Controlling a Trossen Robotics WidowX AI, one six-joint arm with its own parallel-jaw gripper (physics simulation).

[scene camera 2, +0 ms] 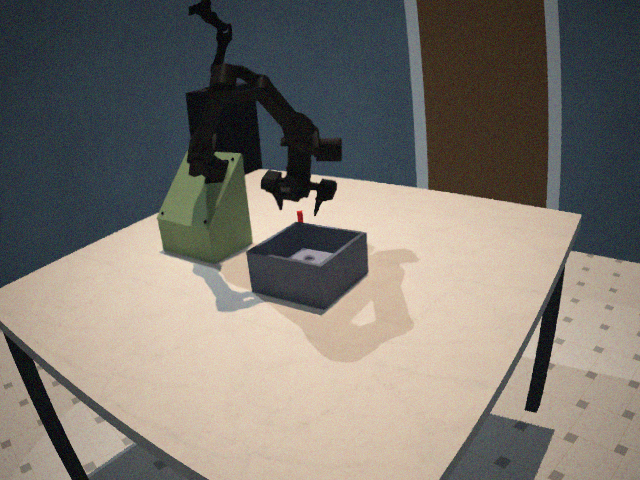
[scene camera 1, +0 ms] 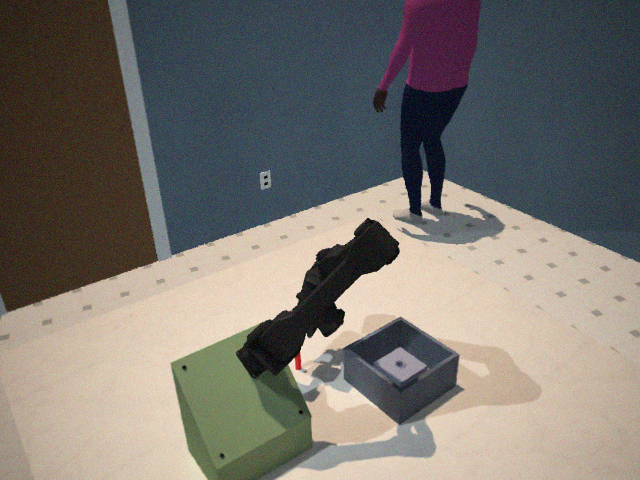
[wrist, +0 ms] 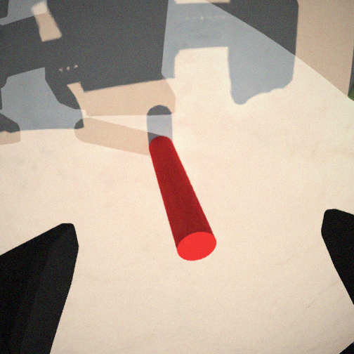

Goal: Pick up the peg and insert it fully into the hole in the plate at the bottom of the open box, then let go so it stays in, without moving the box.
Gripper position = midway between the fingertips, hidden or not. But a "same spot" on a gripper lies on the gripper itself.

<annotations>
my gripper: scene camera 2; scene camera 1; wrist 203,231
same spot on my gripper: (scene camera 1: pixel 331 319) = (scene camera 2: pixel 291 185)
</annotations>
